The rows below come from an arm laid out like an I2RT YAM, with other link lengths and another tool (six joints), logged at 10 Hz.
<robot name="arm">
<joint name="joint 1" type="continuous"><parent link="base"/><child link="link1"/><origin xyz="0 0 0.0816"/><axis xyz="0 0 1"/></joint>
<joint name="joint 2" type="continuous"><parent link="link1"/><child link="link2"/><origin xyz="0.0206 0.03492 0.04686" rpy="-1.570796 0 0"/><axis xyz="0 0 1"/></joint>
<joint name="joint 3" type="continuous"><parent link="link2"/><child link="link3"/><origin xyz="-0.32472 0 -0.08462" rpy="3.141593 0 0"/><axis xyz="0 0 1"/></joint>
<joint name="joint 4" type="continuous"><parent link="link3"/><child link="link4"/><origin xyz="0.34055 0.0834 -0.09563"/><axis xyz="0 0 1"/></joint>
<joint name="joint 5" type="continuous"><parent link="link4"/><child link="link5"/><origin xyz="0.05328 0.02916 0.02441" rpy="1.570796 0 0"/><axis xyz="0 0 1"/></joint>
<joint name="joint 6" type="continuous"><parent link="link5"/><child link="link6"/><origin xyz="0.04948 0 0.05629" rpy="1.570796 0 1.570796"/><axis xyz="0 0 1"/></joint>
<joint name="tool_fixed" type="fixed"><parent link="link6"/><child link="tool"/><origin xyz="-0.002 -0.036 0.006" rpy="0.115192 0 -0.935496"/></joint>
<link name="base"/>
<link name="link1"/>
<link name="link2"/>
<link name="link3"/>
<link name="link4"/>
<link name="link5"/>
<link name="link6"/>
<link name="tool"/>
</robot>
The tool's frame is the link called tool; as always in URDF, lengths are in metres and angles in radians. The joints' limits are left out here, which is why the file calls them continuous.
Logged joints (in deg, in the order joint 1, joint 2, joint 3, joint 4, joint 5, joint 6), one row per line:
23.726, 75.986, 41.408, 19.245, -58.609, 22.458
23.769, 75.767, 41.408, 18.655, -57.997, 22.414
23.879, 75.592, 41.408, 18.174, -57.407, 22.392
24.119, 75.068, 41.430, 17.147, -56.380, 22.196
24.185, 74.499, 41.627, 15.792, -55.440, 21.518
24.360, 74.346, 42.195, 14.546, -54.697, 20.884
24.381, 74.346, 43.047, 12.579, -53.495, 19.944
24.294, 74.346, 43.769, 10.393, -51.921, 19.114
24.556, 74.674, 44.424, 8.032, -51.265, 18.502
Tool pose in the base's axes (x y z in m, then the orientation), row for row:
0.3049, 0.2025, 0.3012, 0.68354, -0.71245, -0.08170, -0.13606
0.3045, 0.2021, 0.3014, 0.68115, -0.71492, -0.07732, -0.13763
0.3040, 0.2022, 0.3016, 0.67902, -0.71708, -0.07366, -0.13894
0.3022, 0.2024, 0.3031, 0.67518, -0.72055, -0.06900, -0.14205
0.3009, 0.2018, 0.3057, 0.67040, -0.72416, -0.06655, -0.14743
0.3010, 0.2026, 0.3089, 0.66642, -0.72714, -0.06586, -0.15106
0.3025, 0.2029, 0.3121, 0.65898, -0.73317, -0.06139, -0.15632
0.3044, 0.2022, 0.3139, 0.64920, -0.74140, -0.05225, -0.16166
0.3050, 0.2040, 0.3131, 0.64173, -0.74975, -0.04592, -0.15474
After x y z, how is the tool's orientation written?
As a quaternion, w x y z.
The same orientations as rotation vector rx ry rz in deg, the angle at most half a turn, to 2 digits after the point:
-91.52, -10.49, -17.48
-91.92, -9.94, -17.70
-92.27, -9.48, -17.88
-92.86, -8.89, -18.31
-93.50, -8.59, -19.04
-94.03, -8.52, -19.53
-95.09, -7.96, -20.27
-96.54, -6.80, -21.05
-97.91, -6.00, -20.21

